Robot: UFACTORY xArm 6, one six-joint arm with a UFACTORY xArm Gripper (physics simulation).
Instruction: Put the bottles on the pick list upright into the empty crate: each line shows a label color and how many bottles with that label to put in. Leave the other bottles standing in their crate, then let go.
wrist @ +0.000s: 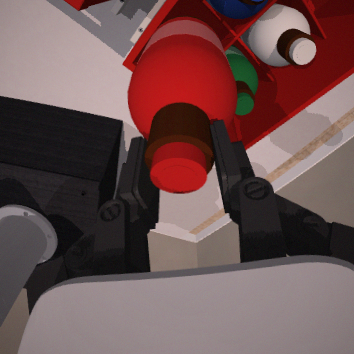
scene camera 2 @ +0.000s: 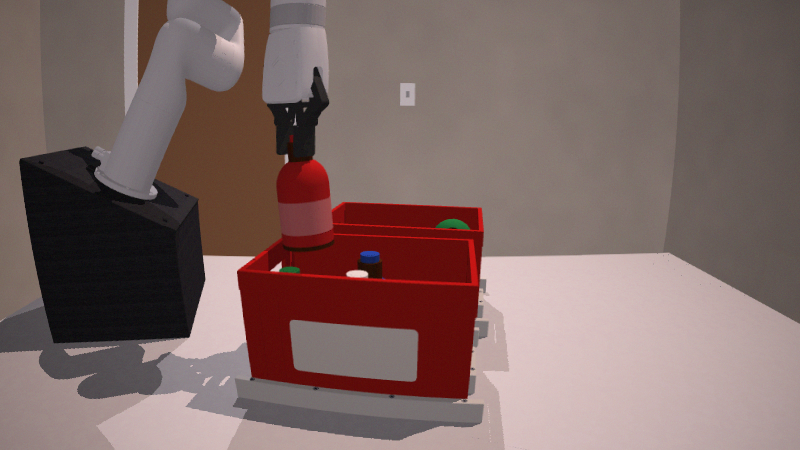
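Observation:
My gripper is shut on the neck of a red bottle with a red cap and a pale pink label. The bottle hangs upright, its base just above the rim of the near red crate at the left back. In that crate stand a green-capped bottle, a white-capped bottle and a blue bottle. The far red crate stands behind, with the rounded green top of a bottle at its right. Its floor is hidden.
Thin dividers split the near crate into compartments. A grey rail runs along its front foot, and grey fixtures stand along the right side. The black robot base is at the left. A blank grey plate is on the crate's front.

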